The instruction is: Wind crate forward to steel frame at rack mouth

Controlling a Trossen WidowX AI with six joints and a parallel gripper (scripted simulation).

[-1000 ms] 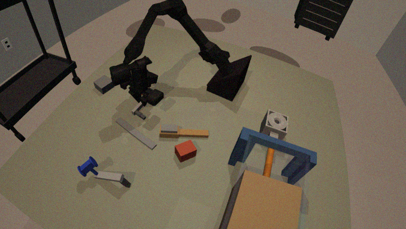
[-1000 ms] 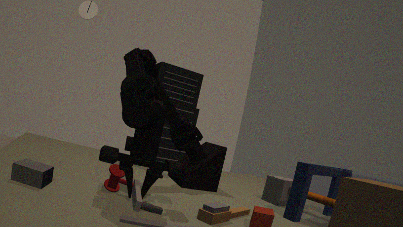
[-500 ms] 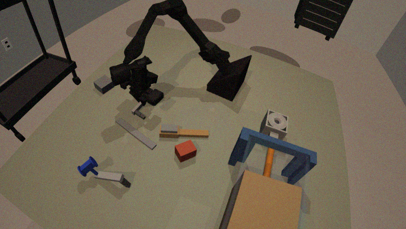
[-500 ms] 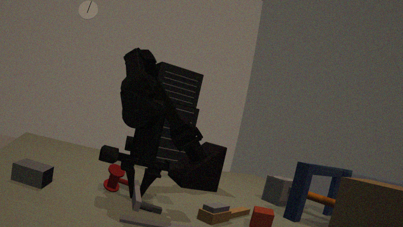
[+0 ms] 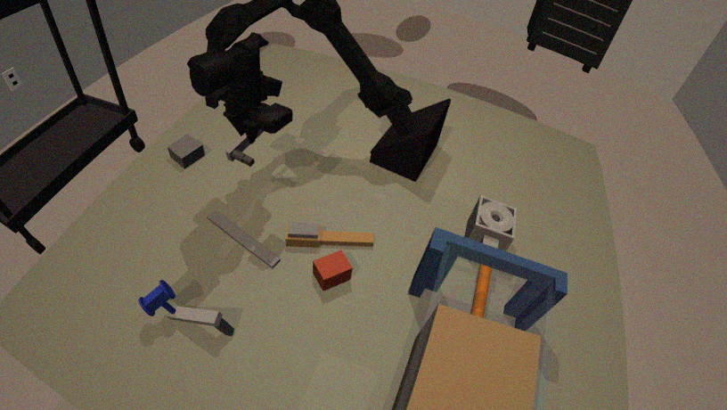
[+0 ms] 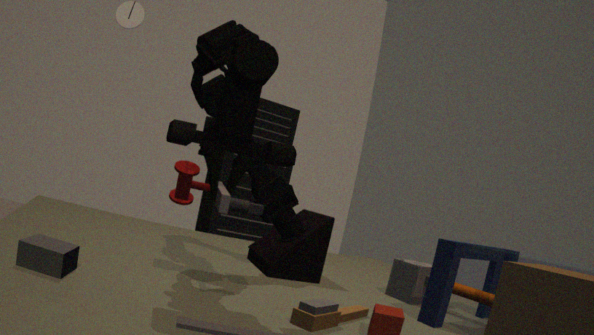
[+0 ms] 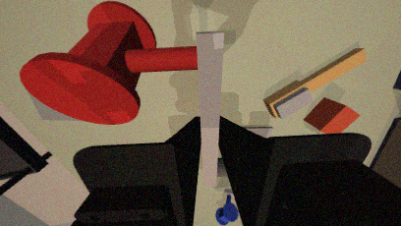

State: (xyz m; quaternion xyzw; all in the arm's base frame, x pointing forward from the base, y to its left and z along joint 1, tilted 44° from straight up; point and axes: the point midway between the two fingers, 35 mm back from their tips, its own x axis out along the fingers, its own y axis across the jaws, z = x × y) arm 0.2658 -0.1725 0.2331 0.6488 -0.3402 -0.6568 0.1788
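My gripper tip is 60 mm past the red knob, 30 mm to the left of it and 20 mm below it. Round my gripper tip: red-knobbed winch handle 10 mm to the right, 10 mm behind, 10 mm above; wooden brush 200 mm to the left, 130 mm below, 60 mm ahead; grey bar 150 mm below, 130 mm ahead, 40 mm to the left.
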